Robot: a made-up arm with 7 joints.
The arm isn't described. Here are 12 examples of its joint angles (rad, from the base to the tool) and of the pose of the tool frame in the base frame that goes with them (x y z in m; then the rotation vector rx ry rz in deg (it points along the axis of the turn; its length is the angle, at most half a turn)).
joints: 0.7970 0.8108 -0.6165 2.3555 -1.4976 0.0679 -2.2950
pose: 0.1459 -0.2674 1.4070 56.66 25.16 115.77
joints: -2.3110 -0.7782 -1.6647 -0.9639 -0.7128 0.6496 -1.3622
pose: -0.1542 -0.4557 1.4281 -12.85 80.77 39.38
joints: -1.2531 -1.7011 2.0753 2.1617 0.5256 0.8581 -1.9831
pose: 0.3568 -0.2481 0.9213 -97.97 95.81 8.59
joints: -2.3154 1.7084 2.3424 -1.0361 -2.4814 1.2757 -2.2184
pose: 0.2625 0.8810 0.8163 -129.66 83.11 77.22
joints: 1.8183 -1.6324 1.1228 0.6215 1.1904 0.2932 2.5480
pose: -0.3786 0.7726 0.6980 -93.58 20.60 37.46
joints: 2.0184 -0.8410 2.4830 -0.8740 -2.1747 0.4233 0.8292
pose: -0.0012 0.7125 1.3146 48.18 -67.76 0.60
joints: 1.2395 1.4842 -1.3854 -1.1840 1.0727 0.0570 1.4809
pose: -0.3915 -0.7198 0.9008 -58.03 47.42 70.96
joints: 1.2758 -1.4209 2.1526 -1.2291 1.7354 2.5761 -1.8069
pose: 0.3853 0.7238 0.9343 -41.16 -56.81 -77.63
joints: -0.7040 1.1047 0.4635 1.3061 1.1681 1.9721 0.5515
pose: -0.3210 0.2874 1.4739 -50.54 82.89 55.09
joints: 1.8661 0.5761 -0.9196 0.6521 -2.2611 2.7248 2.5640
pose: 0.2488 -0.2046 1.6633 -117.79 102.87 32.33
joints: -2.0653 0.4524 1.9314 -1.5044 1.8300 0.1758 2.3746
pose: -0.2287 0.4436 1.5615 66.51 -84.97 -20.56
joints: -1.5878 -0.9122 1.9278 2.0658 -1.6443 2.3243 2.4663
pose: 0.1272 -0.2318 1.3912 81.07 -78.57 -102.62
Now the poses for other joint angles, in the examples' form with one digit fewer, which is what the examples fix.
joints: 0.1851 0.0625 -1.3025 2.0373 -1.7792 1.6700 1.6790
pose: 0.176 -0.356 1.411 -73.6 -137.7 -18.2
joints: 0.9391 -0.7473 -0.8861 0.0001 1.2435 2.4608 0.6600
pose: 0.536 0.355 1.528 -64.9 54.5 92.5
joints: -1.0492 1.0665 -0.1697 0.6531 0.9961 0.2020 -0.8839
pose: -0.490 0.409 1.578 27.3 127.3 -86.5
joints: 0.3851 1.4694 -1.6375 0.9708 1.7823 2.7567 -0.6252
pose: -0.444 -0.635 0.923 69.0 -37.4 90.5
